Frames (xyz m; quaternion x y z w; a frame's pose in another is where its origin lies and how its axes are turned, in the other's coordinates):
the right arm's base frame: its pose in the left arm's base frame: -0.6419 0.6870 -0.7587 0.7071 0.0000 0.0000 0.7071
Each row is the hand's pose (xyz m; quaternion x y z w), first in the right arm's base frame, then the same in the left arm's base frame.
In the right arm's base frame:
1: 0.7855 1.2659 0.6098 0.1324 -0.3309 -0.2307 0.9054
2: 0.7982 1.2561 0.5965 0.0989 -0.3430 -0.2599 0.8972
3: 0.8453 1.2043 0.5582 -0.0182 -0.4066 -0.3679 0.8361
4: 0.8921 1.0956 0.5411 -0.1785 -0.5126 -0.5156 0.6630
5: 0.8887 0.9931 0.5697 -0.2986 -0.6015 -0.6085 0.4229
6: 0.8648 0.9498 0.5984 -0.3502 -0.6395 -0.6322 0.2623
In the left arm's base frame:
1: 0.1436 0.0772 0.5072 0.7338 -0.0709 -0.3971 0.5466
2: 0.1563 0.0905 0.4974 0.7044 -0.0588 -0.4263 0.5645
3: 0.2034 0.1288 0.4456 0.5783 -0.0274 -0.5476 0.6041
4: 0.2502 0.1459 0.3369 0.3426 0.0021 -0.7270 0.5950
5: 0.2468 0.1173 0.2344 0.0879 0.0049 -0.8556 0.5102
6: 0.2229 0.0886 0.1911 -0.0622 -0.0052 -0.8992 0.4331

